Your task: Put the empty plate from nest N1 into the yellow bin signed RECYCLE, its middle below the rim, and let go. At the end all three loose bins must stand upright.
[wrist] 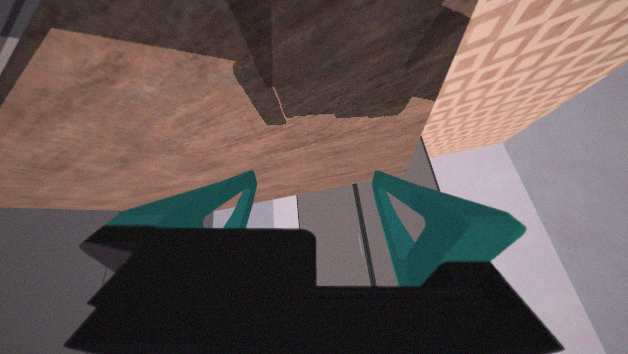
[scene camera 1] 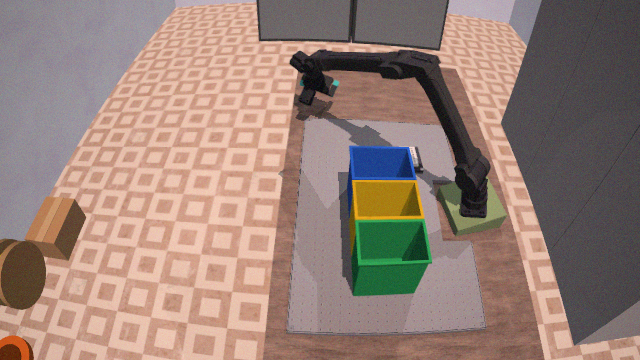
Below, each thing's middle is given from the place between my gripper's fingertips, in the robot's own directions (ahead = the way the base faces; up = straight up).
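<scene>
Looking at the blue bin [scene camera 1: 366, 162], I find my gripper 30 mm below it, 290 mm past it and 470 mm to the right of it. The yellow bin [scene camera 1: 372, 199] is 30 mm above my hand, 320 mm behind it and 600 mm to the left of it. As for the green bin [scene camera 1: 389, 257], that one stands 30 mm above my hand, 350 mm behind it and 730 mm to the left of it.
</scene>
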